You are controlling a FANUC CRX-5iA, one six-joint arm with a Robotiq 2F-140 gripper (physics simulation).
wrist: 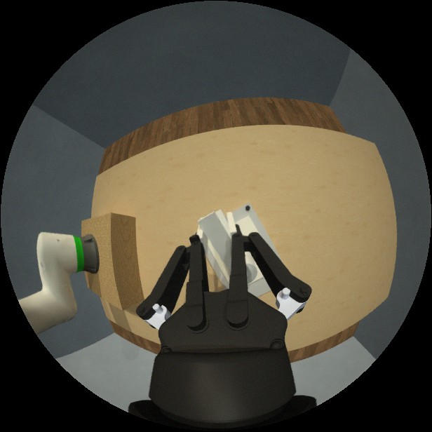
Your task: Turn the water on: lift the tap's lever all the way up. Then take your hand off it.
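Observation:
The tap is a pale grey and white fixture near the middle of the wrist view. Its light base plate has a dark round spot at the far corner. The tap's lever, a broad pale grey slab, lies between the two black fingertips. My gripper is shut on the lever, with one fingertip at each side of it. The right finger hides part of the tap and its base. How far up the lever is tilted cannot be told from this view.
A wooden block stands at the left, with a white robot arm with a green ring against its far side. The light wood table top reaches around the tap. Dark grey walls stand beyond the brown wooden floor.

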